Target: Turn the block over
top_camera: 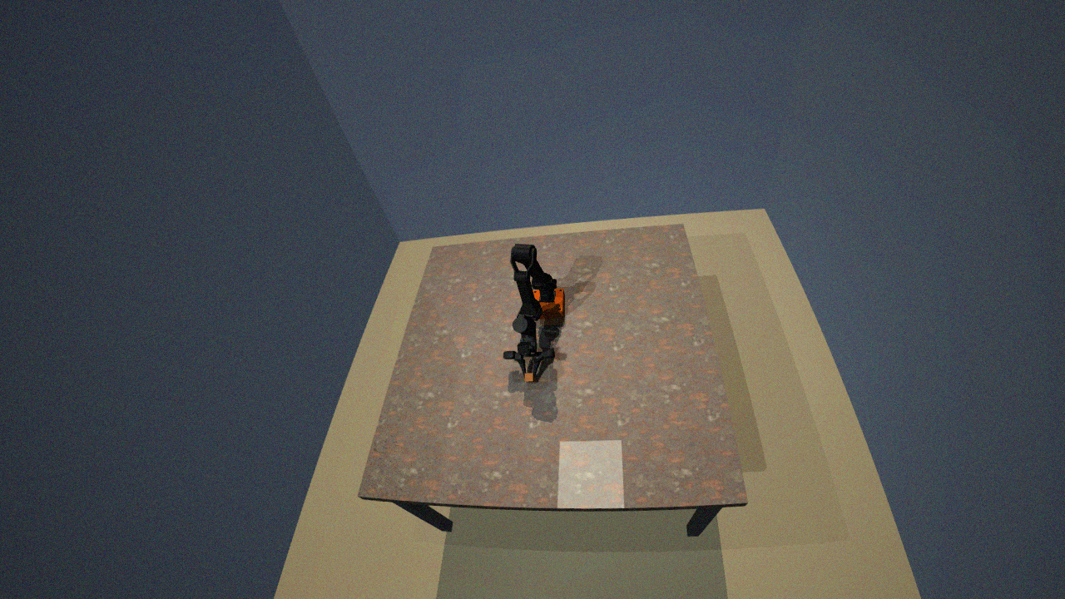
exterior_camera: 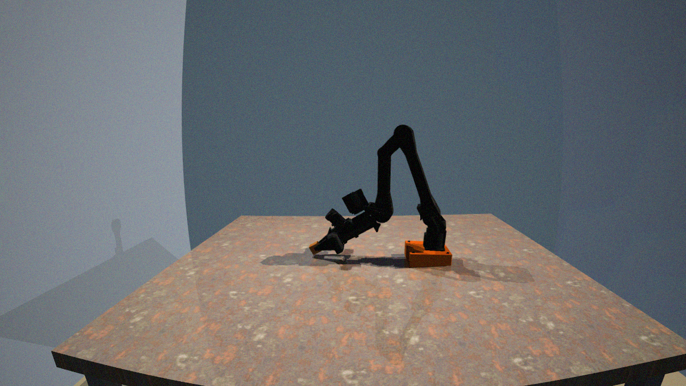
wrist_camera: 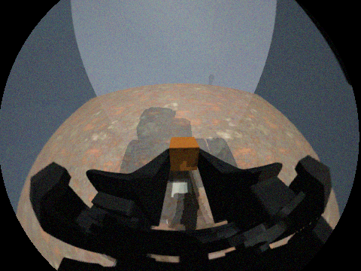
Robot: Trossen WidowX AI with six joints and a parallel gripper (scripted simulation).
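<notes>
Right now my gripper tip is 1 cm above the block.
</notes>
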